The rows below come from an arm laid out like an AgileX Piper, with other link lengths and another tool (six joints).
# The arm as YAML. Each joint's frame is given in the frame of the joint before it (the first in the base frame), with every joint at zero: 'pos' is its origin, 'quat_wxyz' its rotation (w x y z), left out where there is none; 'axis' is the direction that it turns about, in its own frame. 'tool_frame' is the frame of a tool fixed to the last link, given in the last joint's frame.
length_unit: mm
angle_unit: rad
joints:
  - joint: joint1
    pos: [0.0, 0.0, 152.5]
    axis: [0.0, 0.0, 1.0]
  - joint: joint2
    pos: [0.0, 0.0, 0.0]
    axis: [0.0, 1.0, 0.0]
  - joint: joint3
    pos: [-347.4, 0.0, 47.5]
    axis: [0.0, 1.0, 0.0]
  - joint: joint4
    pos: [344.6, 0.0, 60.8]
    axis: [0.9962, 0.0, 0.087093]
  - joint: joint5
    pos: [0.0, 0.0, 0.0]
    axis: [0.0, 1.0, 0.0]
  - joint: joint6
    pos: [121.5, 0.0, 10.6]
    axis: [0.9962, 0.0, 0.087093]
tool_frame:
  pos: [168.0, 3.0, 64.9]
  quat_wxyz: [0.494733, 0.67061, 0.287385, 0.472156]
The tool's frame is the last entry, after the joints.
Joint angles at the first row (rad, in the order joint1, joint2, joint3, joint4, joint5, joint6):
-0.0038 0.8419 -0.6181 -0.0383 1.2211 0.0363
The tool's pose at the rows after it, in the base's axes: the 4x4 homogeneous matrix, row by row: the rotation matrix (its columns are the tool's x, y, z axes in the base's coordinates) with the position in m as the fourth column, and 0 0 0 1 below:
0.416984 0.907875 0.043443 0.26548; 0.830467 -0.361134 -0.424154 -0.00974; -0.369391 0.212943 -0.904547 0.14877; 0 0 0 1
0.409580 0.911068 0.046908 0.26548; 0.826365 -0.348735 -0.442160 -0.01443; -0.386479 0.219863 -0.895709 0.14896; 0 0 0 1
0.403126 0.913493 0.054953 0.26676; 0.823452 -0.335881 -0.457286 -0.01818; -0.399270 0.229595 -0.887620 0.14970; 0 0 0 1
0.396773 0.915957 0.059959 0.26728; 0.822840 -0.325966 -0.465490 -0.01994; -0.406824 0.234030 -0.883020 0.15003; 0 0 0 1
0.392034 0.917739 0.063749 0.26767; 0.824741 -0.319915 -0.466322 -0.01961; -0.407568 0.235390 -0.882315 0.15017; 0 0 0 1
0.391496 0.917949 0.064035 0.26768; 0.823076 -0.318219 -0.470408 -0.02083; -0.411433 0.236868 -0.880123 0.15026; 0 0 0 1
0.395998 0.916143 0.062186 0.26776; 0.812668 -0.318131 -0.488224 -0.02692; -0.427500 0.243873 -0.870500 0.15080; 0 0 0 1
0.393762 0.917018 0.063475 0.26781; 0.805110 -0.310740 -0.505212 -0.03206; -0.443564 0.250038 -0.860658 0.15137; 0 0 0 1
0.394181 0.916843 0.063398 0.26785; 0.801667 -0.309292 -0.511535 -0.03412; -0.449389 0.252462 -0.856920 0.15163; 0 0 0 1
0.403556 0.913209 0.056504 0.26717; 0.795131 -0.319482 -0.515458 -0.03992; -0.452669 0.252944 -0.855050 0.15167; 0 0 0 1
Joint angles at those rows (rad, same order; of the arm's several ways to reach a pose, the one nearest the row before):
-0.0037 0.8419 -0.6181 -0.0400 1.2188 0.0274
-0.0038 0.8419 -0.6181 -0.0593 1.2188 0.0210
-0.0038 0.8419 -0.6181 -0.0753 1.2142 0.0136
-0.0038 0.8419 -0.6181 -0.0836 1.2123 0.0063
-0.0038 0.8419 -0.6181 -0.0836 1.2108 0.0000
-0.0038 0.8419 -0.6181 -0.0884 1.2108 0.0000
-0.0037 0.8419 -0.6181 -0.1104 1.2108 0.0084
-0.0037 0.8419 -0.6181 -0.1304 1.2108 0.0084
-0.0037 0.8419 -0.6181 -0.1382 1.2108 0.0099
-0.0258 0.8419 -0.6181 -0.1397 1.2102 0.0000

